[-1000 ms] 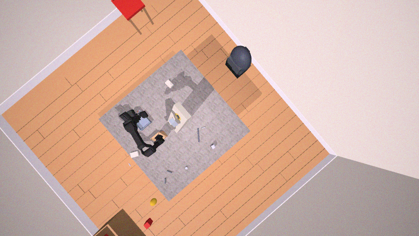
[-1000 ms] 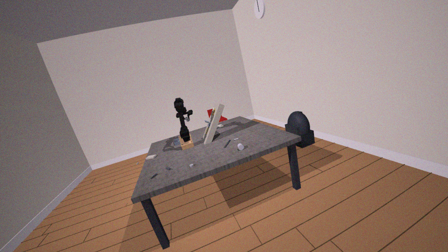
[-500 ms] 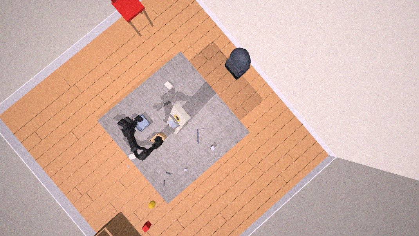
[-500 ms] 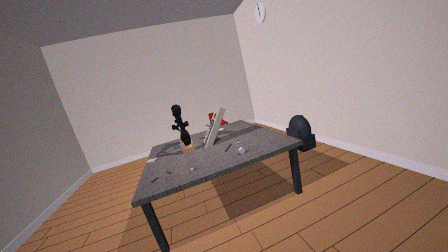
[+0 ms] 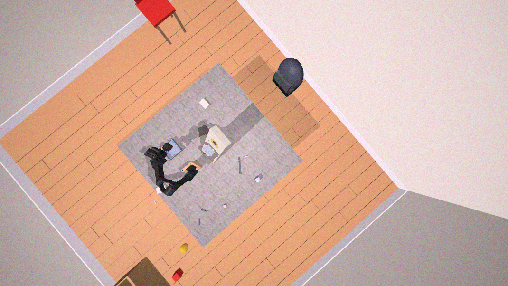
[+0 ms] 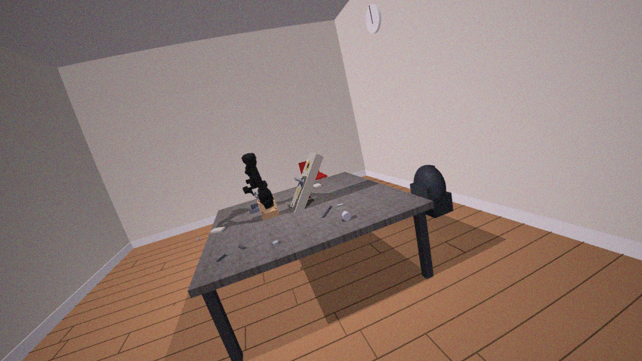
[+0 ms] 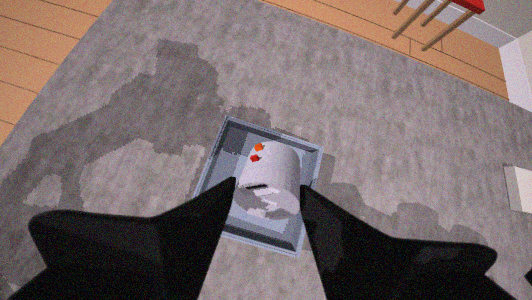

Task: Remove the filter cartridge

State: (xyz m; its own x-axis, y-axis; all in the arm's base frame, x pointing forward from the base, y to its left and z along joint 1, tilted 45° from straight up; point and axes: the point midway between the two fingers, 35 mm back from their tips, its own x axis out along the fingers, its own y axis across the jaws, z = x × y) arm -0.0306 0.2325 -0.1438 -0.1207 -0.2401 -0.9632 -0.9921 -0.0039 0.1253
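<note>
Now: gripper tip right at the round grey filter cartridge. The rest, counted from my gripper tip: grey-blue tray: 11 cm below; small cylinder: 38 cm ahead, 81 cm to the right, 10 cm below.
</note>
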